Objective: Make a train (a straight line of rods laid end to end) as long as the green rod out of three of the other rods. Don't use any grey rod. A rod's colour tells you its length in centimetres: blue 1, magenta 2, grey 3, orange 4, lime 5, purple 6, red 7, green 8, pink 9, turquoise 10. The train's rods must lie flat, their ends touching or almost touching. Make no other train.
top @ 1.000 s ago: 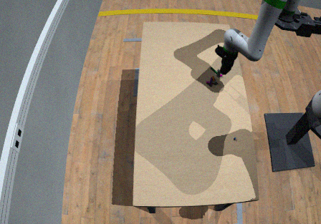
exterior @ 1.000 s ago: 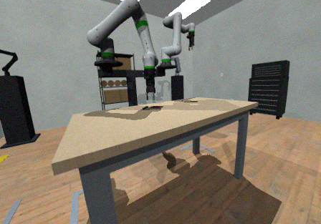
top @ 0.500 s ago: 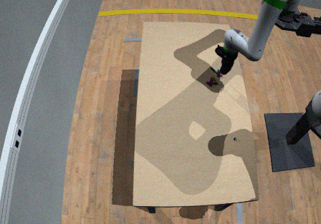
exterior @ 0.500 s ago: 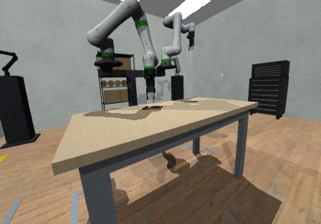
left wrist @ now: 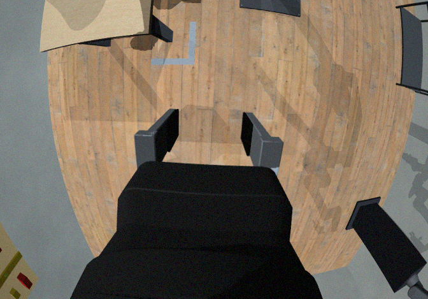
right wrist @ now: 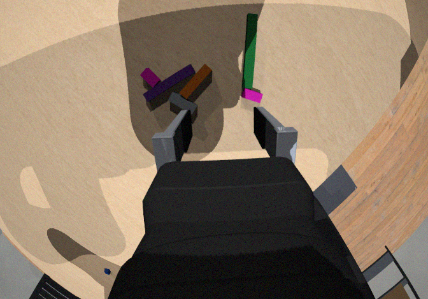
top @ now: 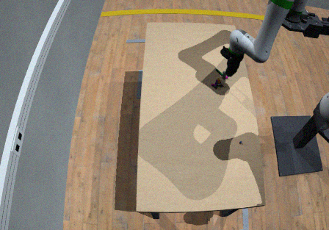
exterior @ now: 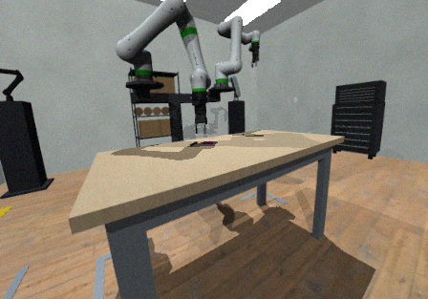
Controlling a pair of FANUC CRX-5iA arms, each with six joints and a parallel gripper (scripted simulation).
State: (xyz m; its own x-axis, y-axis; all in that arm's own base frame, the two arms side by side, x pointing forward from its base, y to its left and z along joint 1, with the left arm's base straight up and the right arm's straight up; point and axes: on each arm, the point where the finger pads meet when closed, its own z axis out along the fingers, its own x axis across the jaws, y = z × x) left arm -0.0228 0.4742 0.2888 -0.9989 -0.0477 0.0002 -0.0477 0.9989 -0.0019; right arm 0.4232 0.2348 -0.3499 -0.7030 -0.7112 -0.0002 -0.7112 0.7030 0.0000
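Observation:
The grey rod lies 7 cm below my right hand, 4 cm ahead of it and 2 cm to the left of it. The rest, counted from my right hand: orange rod 7 cm below, 4 cm ahead, 1 cm to the right; then purple rod 7 cm below, 6 cm ahead, 1 cm to the left; then green rod 7 cm to the right, 7 cm below, 2 cm ahead.

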